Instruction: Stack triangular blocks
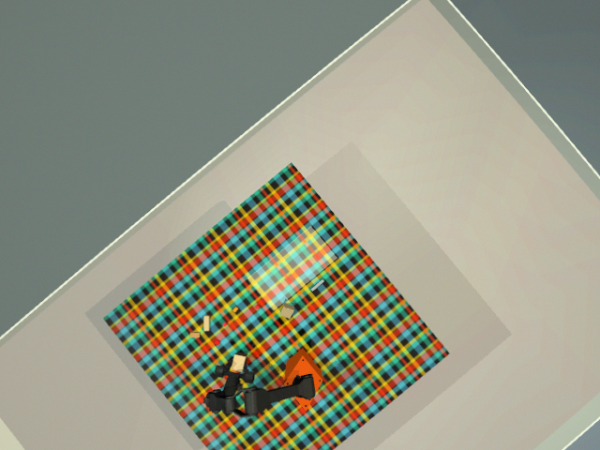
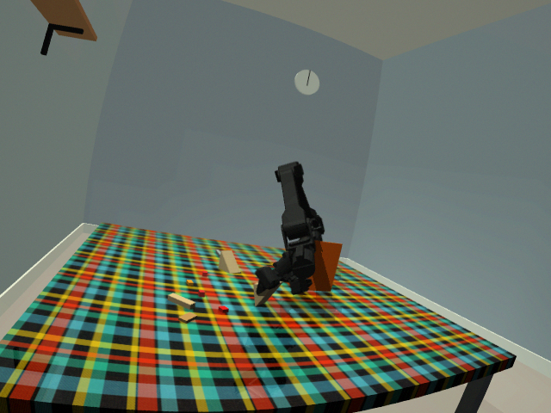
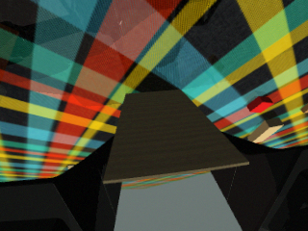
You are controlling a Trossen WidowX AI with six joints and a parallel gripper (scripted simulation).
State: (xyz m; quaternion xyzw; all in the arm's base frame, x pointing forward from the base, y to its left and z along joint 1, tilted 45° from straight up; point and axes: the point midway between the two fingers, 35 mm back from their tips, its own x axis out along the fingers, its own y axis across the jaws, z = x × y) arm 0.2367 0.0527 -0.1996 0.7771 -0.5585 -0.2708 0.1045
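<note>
Right now the triangular block is 10 mm above my gripper tip. The rest, counted from my gripper tip: orange cube: 190 mm ahead, 130 mm to the right, 40 mm below.
</note>
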